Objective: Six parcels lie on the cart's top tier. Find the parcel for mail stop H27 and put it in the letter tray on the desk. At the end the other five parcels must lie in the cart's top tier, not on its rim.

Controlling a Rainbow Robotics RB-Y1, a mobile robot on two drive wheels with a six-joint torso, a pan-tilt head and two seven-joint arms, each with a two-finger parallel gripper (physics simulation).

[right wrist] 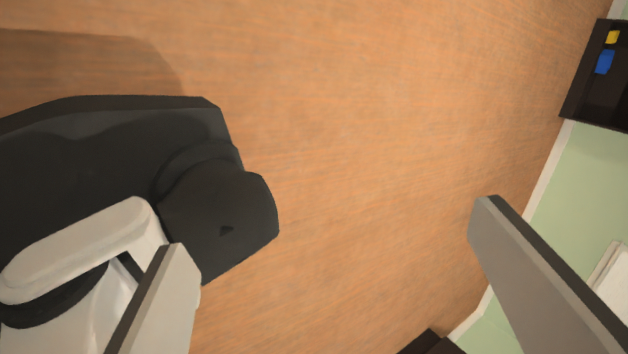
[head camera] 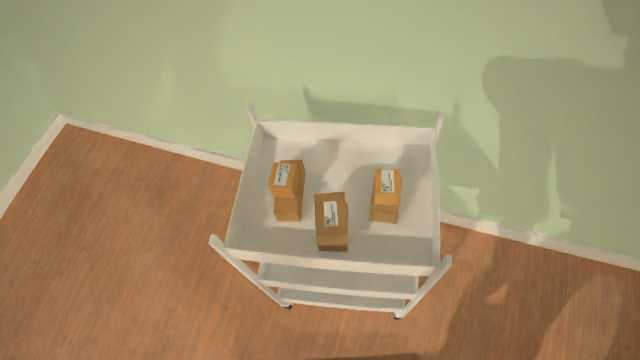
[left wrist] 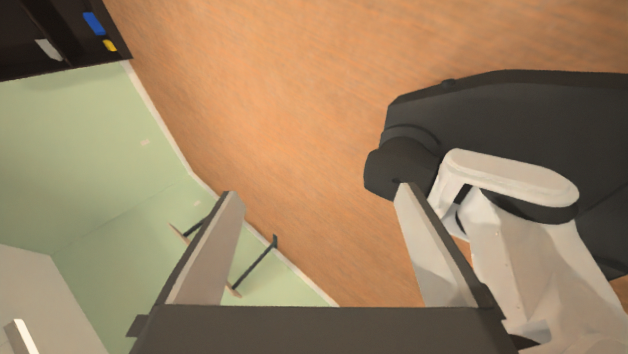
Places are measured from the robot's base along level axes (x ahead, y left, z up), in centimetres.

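Where they show: left gripper, fingertip midpoint: (left wrist: 316, 196); right gripper, fingertip midpoint: (right wrist: 329, 238).
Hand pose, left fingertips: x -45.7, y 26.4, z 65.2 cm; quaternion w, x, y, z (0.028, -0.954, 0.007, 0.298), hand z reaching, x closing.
Observation:
Each offset is from my left fingertips to the top centre of the thing.
The white cart (head camera: 325, 257) stands by the wall in the head view. Its top tier holds parcels in three groups. At the left, a labelled parcel @[dx +99.1, dy -14.1, dz +11.4 cm] (head camera: 290, 187) sits on a lower parcel (head camera: 287, 210). Nearest the front edge is a browner labelled parcel @[dx +89.8, dy -23.8, dz +11.2 cm] (head camera: 322, 200); how much of another lies under it is hard to tell. At the right, a labelled parcel @[dx +96.1, dy -35.5, dz +11.2 cm] (head camera: 387, 200) sits on a lower parcel @[dx +95.9, dy -35.5, dz +6.2 cm] (head camera: 384, 215). The label print is too small to read. My left gripper (left wrist: 316, 196) and right gripper (right wrist: 331, 221) are open and empty, away from the cart. The letter tray is not identifiable.
Green walls stand behind and left of the cart. My dark wheeled base (left wrist: 505, 115) (right wrist: 75, 165) shows below both grippers. A dark shelf unit (left wrist: 100, 64) (right wrist: 575, 107) holds blue and yellow items. A dark-legged piece of furniture (left wrist: 254, 263) stands by the wall in the left wrist view.

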